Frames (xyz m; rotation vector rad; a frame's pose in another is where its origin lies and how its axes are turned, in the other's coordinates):
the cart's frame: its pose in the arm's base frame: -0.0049 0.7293 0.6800 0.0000 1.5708 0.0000
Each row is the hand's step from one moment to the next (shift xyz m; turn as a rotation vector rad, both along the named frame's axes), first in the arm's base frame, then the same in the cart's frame.
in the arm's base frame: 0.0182 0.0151 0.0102 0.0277 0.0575 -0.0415
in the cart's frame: -0.0102 0.0151 0.0182 0.0415 0.0575 0.0277
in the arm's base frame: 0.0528 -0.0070 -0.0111 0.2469 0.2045 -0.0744
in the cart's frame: 0.0111 -0.0070 0.0528 0.0744 0.2045 0.2469
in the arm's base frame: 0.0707 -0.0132 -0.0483 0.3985 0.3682 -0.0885
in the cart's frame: 0.0483 -0.0132 0.0707 0.0885 0.3682 0.3985
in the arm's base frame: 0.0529 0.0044 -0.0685 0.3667 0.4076 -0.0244
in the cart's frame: 0.0685 0.0044 0.0529 0.0244 0.4076 0.3667
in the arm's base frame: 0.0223 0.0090 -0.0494 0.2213 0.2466 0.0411
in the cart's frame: 0.0494 0.0090 0.0223 -0.0411 0.2466 0.2213
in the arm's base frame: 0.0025 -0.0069 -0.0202 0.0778 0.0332 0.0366
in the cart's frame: 0.0202 -0.0069 0.0025 -0.0366 0.0332 0.0778
